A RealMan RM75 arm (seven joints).
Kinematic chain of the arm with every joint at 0, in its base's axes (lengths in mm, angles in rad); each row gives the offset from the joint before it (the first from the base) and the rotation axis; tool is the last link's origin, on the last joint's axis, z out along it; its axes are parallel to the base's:
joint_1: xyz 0 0 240.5 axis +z
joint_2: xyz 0 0 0 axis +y
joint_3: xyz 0 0 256 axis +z
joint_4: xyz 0 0 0 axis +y
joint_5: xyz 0 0 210 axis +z
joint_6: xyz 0 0 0 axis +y
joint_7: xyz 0 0 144 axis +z
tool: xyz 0 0 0
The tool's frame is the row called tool.
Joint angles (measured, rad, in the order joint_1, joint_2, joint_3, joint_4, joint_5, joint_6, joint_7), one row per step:
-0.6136, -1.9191, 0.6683, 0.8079, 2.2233, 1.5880, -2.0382
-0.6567, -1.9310, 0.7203, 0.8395, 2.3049, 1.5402, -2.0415
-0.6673, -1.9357, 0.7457, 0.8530, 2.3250, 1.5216, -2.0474
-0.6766, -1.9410, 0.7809, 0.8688, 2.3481, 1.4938, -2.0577
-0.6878, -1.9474, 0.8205, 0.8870, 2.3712, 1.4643, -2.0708
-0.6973, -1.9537, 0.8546, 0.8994, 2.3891, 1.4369, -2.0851
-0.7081, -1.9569, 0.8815, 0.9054, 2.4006, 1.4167, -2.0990
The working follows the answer.
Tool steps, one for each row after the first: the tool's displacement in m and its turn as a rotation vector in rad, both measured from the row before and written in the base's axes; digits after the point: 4 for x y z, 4 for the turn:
0.0097, 0.0136, -0.0066, -0.0145, 0.1214, -0.0440
0.0037, 0.0042, -0.0024, -0.0021, 0.0388, -0.0147
0.0034, 0.0048, -0.0031, 0.0011, 0.0486, -0.0142
0.0051, 0.0055, -0.0035, 0.0024, 0.0500, -0.0190
0.0046, 0.0046, -0.0038, 0.0037, 0.0381, -0.0137
0.0048, 0.0042, -0.0029, 0.0021, 0.0260, -0.0109

Tool pose at each row, in the base's axes (x y z in m, rotation vector in rad; rounded; the steps above come from the unrounded poses):
-0.2717, 0.3691, 0.0821, -2.5562, -1.2253, -0.3724
-0.2620, 0.3826, 0.0755, -2.5798, -1.1343, -0.2146
-0.2583, 0.3869, 0.0730, -2.5835, -1.1028, -0.1661
-0.2550, 0.3917, 0.0700, -2.5808, -1.0671, -0.1066
-0.2498, 0.3972, 0.0665, -2.5779, -1.0243, -0.0477
-0.2453, 0.4018, 0.0627, -2.5725, -0.9919, -0.0040
-0.2405, 0.4060, 0.0598, -2.5695, -0.9679, 0.0254

